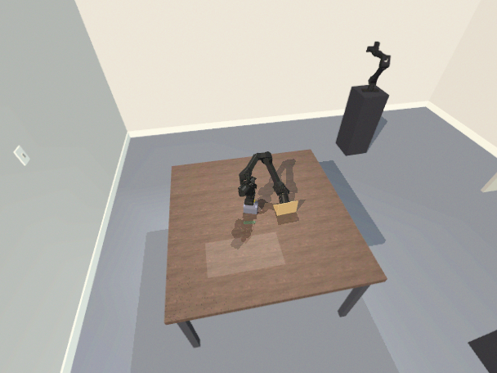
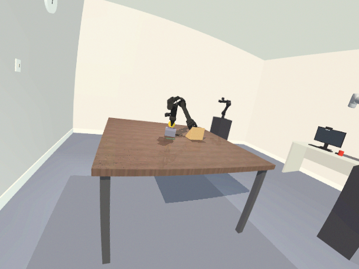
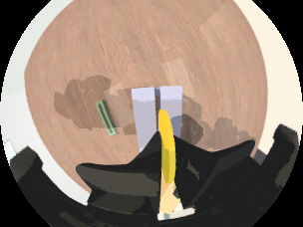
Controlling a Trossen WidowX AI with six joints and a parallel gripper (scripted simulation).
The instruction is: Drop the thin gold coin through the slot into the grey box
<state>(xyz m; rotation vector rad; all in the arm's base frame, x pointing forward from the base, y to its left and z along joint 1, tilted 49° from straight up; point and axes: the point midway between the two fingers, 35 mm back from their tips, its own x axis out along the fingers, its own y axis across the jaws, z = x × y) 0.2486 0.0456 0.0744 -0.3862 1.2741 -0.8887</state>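
The gold coin lies 20 mm above my gripper tip.
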